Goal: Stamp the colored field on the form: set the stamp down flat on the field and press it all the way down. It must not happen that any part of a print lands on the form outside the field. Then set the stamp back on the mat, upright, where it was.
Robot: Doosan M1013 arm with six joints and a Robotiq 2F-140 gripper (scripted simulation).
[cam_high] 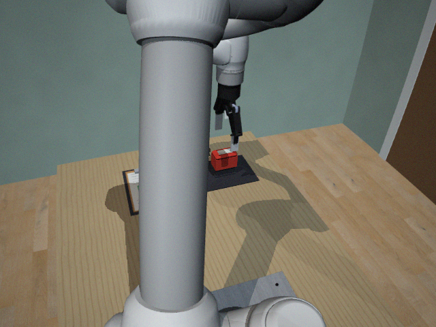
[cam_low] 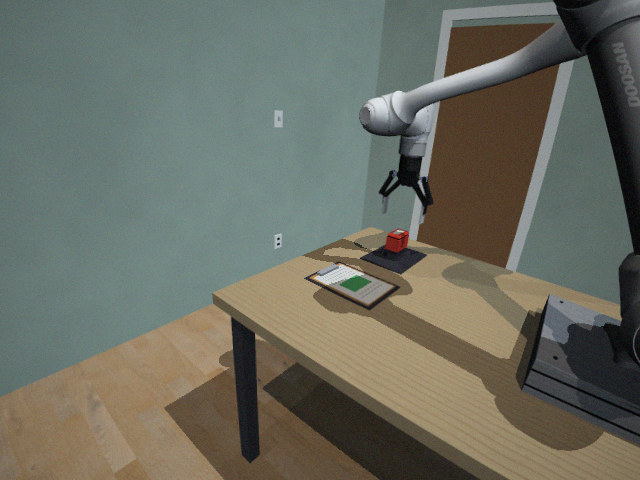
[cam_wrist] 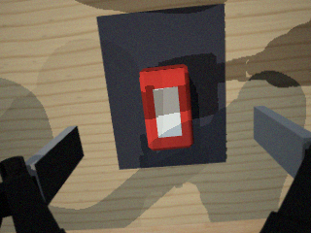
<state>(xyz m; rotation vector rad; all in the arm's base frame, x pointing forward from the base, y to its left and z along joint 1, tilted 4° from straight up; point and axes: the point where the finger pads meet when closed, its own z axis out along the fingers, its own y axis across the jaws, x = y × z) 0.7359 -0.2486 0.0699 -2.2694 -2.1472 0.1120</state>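
Now: the stamp 12 cm below my hand. Round my hand: form on clipboard: 4 cm ahead, 29 cm to the left, 16 cm below; then dark mat: 17 cm below.
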